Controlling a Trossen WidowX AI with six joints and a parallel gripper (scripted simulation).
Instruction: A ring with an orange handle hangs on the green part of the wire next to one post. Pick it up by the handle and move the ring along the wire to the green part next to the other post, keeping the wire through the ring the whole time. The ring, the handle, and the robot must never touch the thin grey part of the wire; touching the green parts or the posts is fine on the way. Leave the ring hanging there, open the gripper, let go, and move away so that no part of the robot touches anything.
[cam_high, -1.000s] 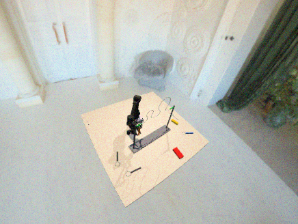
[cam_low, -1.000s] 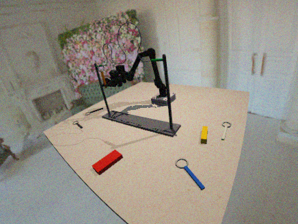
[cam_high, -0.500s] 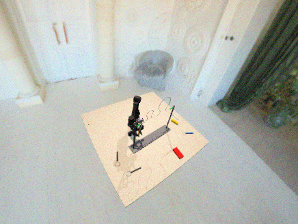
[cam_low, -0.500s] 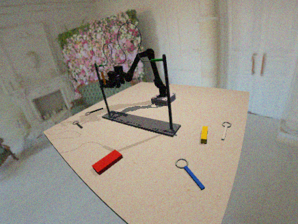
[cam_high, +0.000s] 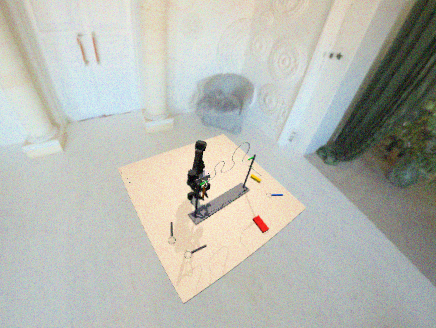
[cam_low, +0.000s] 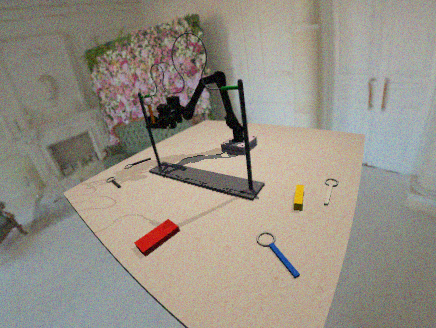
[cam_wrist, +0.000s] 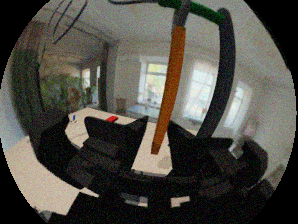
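Now: the orange-handled ring 40 mm behind my gripper tip and 80 mm above it. From my gripper tip the other things lie so: red block: 350 mm ahead, 310 mm to the left, 240 mm below; then yellow block: 10 mm ahead, 680 mm to the left, 240 mm below; then blue-handled ring: 250 mm ahead, 660 mm to the left, 250 mm below.
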